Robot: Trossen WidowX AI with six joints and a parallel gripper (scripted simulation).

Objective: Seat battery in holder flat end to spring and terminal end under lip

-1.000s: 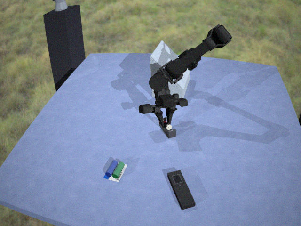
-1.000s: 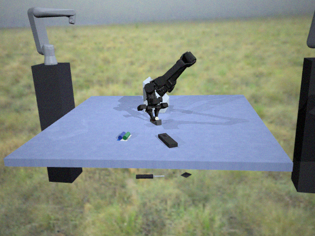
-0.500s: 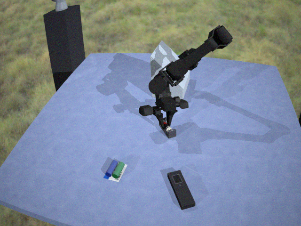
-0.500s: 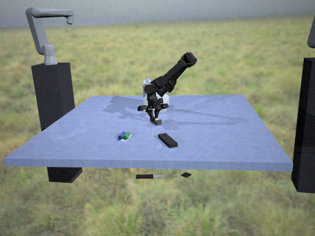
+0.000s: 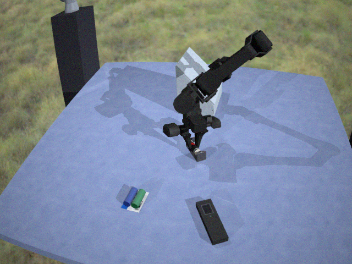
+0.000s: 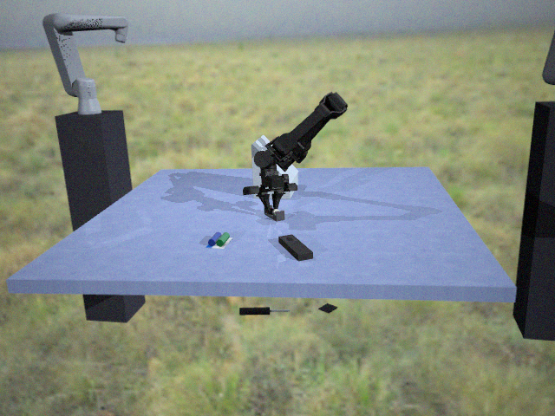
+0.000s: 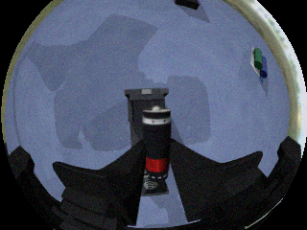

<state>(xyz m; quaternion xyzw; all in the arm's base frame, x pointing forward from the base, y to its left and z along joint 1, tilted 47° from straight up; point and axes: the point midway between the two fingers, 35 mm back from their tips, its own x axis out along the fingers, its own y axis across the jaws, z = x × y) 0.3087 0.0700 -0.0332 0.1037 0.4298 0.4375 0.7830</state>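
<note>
My gripper tip is now 1 cm below the battery. The rest, counted from my gripper tip: black remote-like slab: 30 cm ahead, 13 cm to the left.
</note>
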